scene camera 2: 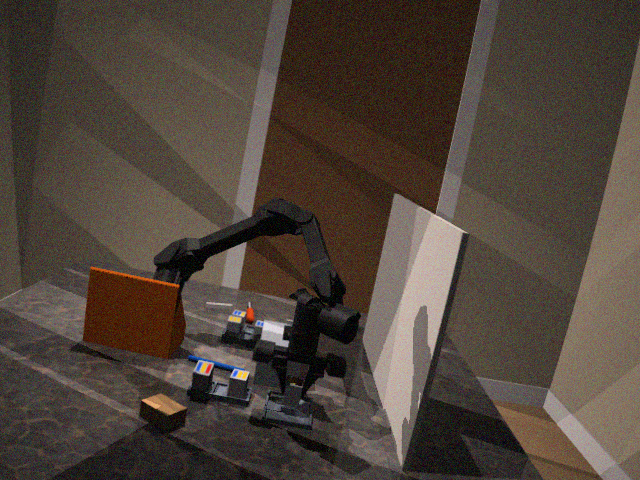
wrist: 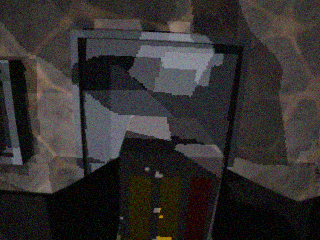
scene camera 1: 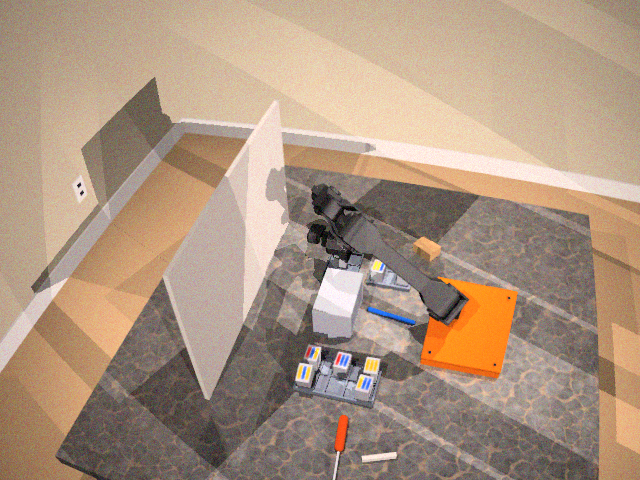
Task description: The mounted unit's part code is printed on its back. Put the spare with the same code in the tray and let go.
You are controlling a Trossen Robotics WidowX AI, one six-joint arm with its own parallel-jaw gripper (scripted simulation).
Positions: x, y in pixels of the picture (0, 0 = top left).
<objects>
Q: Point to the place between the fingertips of my gripper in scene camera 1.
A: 341, 259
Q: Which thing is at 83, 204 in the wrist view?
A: My gripper.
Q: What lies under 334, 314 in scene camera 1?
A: A white mounted unit.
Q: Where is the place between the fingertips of my gripper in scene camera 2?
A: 291, 396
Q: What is my gripper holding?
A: A spare.
</objects>
